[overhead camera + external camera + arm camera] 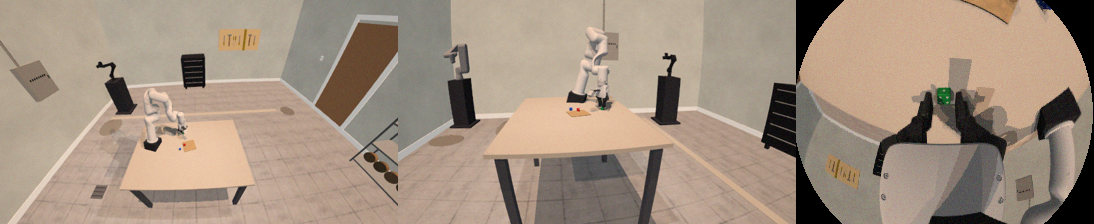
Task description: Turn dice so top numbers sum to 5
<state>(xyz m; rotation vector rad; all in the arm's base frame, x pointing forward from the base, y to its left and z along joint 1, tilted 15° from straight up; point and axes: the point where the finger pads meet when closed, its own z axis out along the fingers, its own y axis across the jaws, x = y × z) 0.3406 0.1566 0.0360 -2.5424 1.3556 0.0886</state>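
Right now the green die is 4 cm below my hand and 1 cm to the left of it. From my hand the other things lie so: red die (18 cm to the right, 3 cm below, 3 cm ahead); then blue die (24 cm to the right, 4 cm below, 1 cm behind); then brown mat (19 cm to the right, 8 cm ahead, 4 cm below).
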